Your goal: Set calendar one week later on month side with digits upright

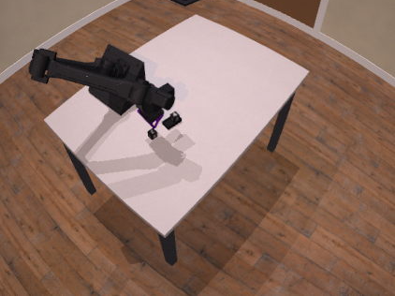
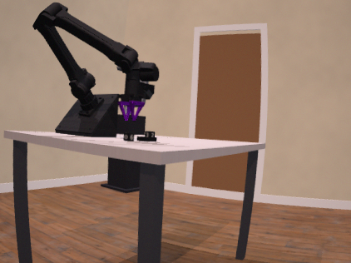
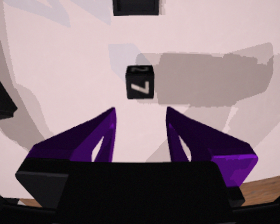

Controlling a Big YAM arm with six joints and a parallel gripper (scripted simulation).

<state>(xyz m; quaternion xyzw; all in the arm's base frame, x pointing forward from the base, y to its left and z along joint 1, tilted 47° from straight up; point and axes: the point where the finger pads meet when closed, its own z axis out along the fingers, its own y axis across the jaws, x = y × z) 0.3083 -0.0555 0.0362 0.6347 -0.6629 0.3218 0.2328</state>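
The black date cube is 7 cm below my hand. The rest, counted from my hand: black tray 11 cm to the left, 8 cm below.
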